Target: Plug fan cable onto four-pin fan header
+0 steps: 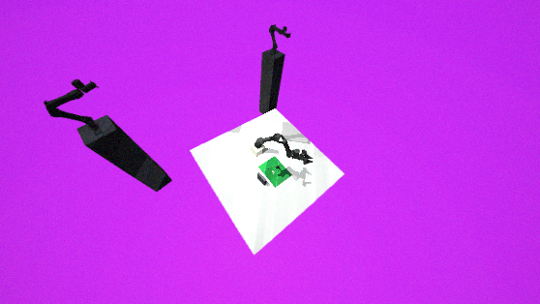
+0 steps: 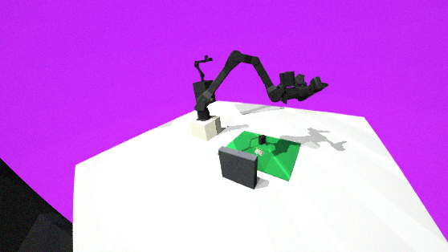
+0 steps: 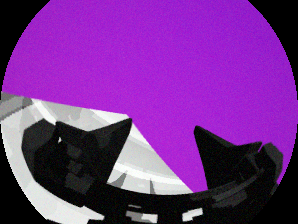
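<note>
Right now the fan plug is 260 mm behind my gripper tip, 230 mm to the right of it and 210 mm below it. Also, from my gripper tip: green board 250 mm behind, 280 mm to the right, 240 mm below; then dark fan 270 mm behind, 470 mm to the right, 170 mm below.
</note>
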